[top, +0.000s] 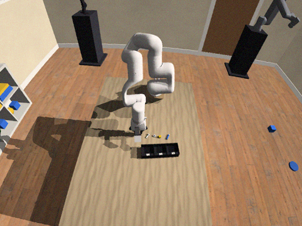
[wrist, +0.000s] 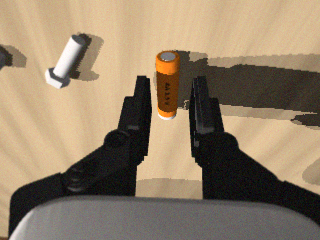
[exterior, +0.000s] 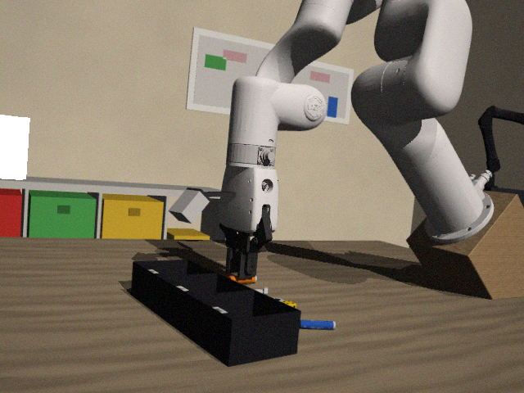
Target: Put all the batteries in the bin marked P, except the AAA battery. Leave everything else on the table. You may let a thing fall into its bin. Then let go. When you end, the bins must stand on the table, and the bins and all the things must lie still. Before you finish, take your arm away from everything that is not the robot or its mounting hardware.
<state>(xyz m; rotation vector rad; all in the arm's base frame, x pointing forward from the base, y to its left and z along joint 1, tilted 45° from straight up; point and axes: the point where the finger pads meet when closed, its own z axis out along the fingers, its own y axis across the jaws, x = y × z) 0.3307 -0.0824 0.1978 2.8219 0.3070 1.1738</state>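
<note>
My hand is 30 mm above the orange battery. The rest, counted from my hand: white nut: 120 mm to the left, 30 mm below, 10 mm behind; then yellow die: 160 mm to the left, 30 mm below; then white bolt: 70 mm to the left, 30 mm below.
</note>
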